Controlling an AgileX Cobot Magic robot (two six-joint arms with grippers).
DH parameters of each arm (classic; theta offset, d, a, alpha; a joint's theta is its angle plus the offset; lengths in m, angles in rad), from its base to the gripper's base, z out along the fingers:
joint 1: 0 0.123 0 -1.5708
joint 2: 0.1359 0 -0.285 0
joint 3: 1.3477 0 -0.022 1.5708
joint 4: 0 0.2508 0 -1.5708
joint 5: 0 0 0.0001 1.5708
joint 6: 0 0.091 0 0
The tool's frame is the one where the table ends.
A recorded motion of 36 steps. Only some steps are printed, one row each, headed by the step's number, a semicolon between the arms.
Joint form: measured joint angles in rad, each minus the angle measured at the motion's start. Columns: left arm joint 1, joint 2, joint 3, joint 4, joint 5, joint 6; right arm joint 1, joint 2, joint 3, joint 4, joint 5, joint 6.
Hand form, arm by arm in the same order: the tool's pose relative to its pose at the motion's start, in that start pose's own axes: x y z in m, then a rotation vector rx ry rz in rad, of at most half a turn. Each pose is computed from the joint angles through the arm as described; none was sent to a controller.
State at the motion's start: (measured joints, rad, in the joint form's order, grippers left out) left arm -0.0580 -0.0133 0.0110 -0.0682 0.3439 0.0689; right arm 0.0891 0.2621 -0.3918 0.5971 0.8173 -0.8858
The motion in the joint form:
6: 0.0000 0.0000 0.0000 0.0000 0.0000 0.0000; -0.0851 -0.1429 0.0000 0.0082 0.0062 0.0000
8: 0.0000 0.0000 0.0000 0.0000 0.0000 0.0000; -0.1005 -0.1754 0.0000 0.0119 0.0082 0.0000
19: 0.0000 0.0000 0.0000 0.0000 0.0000 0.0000; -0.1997 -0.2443 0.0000 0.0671 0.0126 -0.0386
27: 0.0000 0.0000 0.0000 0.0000 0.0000 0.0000; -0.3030 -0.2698 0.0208 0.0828 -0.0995 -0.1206
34: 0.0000 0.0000 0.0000 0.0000 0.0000 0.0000; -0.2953 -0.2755 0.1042 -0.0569 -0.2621 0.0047
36: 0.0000 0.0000 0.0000 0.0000 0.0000 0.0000; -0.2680 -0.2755 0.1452 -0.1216 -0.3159 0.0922
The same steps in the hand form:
6: 0.0000 0.0000 0.0000 0.0000 0.0000 0.0000; 0.0011 0.0072 -0.0180 0.1238 -0.0978 -0.0208
8: 0.0000 0.0000 0.0000 0.0000 0.0000 0.0000; 0.0015 0.0097 -0.0218 0.1473 -0.1209 -0.0274
19: 0.0000 0.0000 0.0000 0.0000 0.0000 0.0000; 0.0001 0.0151 -0.0279 0.2360 -0.1776 -0.0318
27: 0.0000 0.0000 0.0000 0.0000 0.0000 0.0000; -0.0013 0.0068 -0.0282 0.4229 -0.2143 -0.0752
34: 0.0000 0.0000 0.0000 0.0000 0.0000 0.0000; 0.0170 -0.0085 -0.0198 0.5613 -0.1934 -0.0147
36: 0.0000 0.0000 0.0000 0.0000 0.0000 0.0000; 0.0266 -0.0127 -0.0144 0.5787 -0.1897 0.0295

